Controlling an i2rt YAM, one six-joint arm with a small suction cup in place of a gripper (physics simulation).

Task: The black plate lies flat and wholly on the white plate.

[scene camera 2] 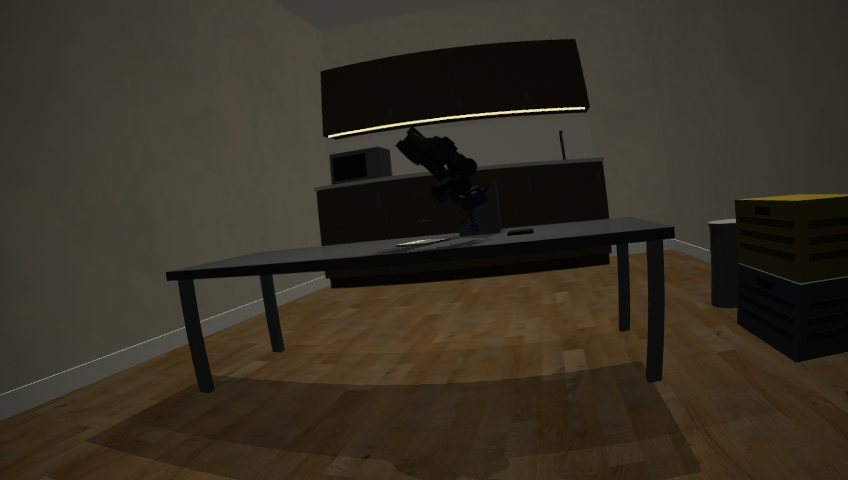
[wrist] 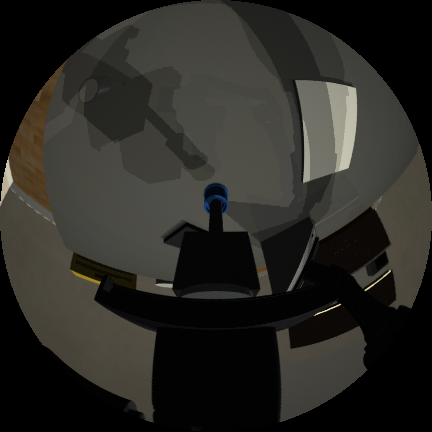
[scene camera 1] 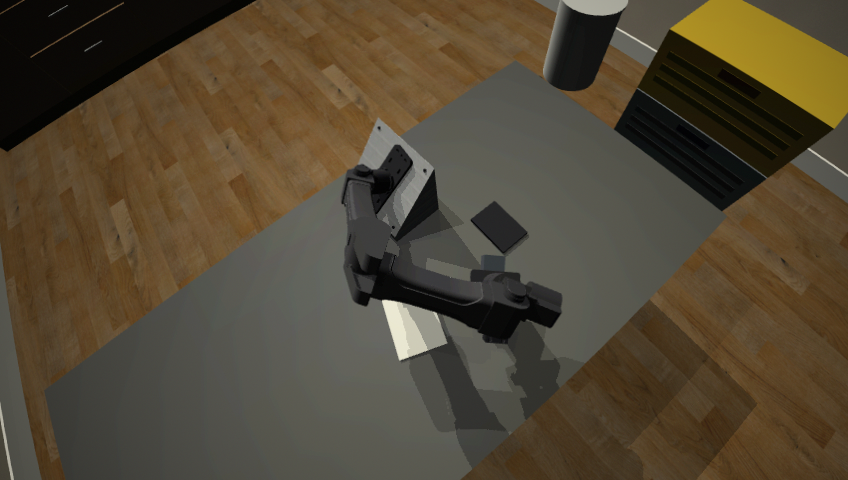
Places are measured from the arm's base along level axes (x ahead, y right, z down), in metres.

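Where they show: hand, its tool point: (scene camera 2: 475,230) (wrist: 215,193); arm's base, origin of its link: (wrist: 304,268) (scene camera 1: 386,181).
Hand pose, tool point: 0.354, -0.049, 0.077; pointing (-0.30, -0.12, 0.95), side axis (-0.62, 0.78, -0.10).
Each offset is from my tool point to the top centre of the thing, as dx, dy, dz. Level surfaces: height alone.
The black plate @[-0.110, -0.140, +0.020] (scene camera 1: 498,226) (scene camera 2: 520,231) (wrist: 181,237) lies flat on the grey table, apart from the white plate. In the wrist view it is partly hidden behind the wrist. The white plate @[-0.034, +0.191, +0.023] (scene camera 1: 414,337) (scene camera 2: 421,242) (wrist: 328,131) lies flat on the table; in scene camera 1 the arm covers part of it. No plate lies on its visible part. My gripper, a blue suction cup (scene camera 2: 474,226) (wrist: 216,193), points down low above the table between the two plates, with nothing on it. It touches neither plate. In scene camera 1 the cup is hidden under the arm.
The arm's base is fixed on a grey slanted stand (scene camera 1: 420,191) (scene camera 2: 491,209) (wrist: 286,249) beside the plates. The table @[dz +0.030] (scene camera 1: 238,333) (scene camera 2: 285,257) has a grey top. A round bin (scene camera 1: 578,53) (scene camera 2: 722,264) and stacked yellow and dark crates (scene camera 1: 737,89) (scene camera 2: 794,237) stand beyond it on the floor.
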